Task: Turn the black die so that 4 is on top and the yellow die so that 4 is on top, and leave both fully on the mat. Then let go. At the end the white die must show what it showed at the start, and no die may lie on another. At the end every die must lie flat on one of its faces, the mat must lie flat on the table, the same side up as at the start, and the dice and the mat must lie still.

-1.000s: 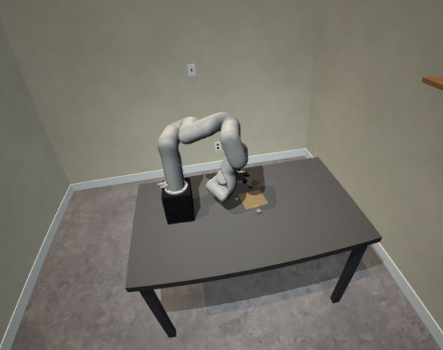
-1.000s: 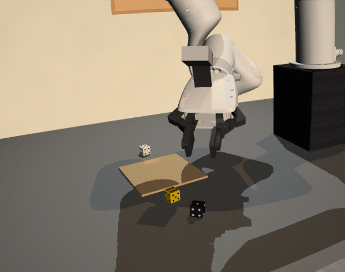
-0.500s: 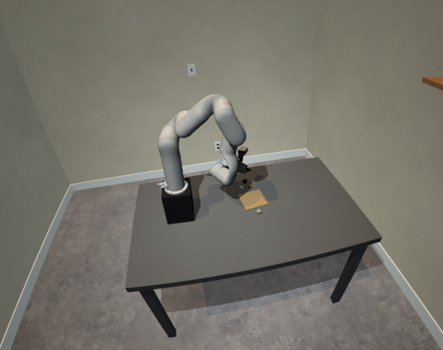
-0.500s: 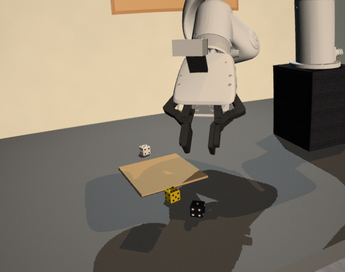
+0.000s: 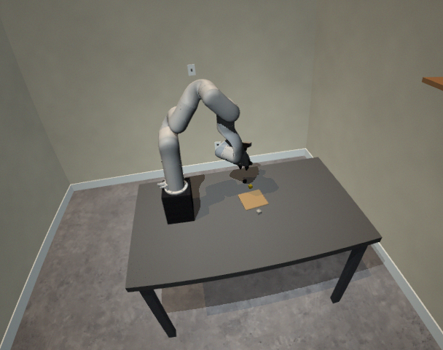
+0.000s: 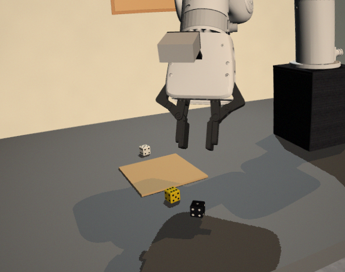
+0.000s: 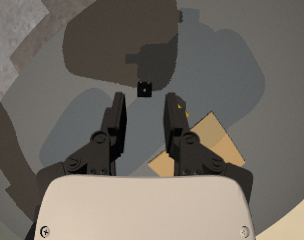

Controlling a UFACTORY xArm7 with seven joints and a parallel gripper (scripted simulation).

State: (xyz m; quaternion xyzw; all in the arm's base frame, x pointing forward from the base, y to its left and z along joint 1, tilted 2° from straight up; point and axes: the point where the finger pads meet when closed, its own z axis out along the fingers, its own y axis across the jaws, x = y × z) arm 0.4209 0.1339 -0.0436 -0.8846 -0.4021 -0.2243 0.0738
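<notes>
Right now the black die is 12 cm below my hand, 1 cm to the left of it and 1 cm ahead of it. The rest, counted from my hand: tan mat (16 cm to the right, 13 cm below); then yellow die (12 cm below, 6 cm to the right, 2 cm ahead); then white die (28 cm to the right, 12 cm below, 1 cm behind).
</notes>
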